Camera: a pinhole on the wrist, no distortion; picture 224 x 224 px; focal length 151.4 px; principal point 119.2 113.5 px. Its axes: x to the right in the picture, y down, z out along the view. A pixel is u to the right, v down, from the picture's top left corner.
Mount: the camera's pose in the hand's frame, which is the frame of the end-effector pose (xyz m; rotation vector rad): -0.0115 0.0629 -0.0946 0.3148 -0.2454 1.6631
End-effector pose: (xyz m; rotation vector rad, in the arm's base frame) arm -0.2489 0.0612 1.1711 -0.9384 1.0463 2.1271
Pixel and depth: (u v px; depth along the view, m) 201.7 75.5 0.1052
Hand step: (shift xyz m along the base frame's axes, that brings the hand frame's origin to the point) -0.0787 -0.0213 0.0333
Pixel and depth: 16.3 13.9 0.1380
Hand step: -0.0109 0.0504 -0.1021
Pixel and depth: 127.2 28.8 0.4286
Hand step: -0.2234 0.3231 -0.0754
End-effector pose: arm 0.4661 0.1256 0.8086 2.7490 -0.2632 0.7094
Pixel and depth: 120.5 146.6 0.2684
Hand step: 0.0328 -0.0143 -0.1675
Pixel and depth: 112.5 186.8 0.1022
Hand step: -0.0505 -0.0118 -0.0233
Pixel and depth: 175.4 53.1 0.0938
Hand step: 0.0095 -0.0681 0.0257
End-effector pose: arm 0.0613 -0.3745 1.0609 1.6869 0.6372 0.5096
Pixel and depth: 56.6 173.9 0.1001
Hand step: -0.0418 -0.0142 -0.0111
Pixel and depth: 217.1 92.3 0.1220
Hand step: 0.0472 -0.0456 0.0853
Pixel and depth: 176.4 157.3 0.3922
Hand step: 0.1311 -0.3253 -0.0124
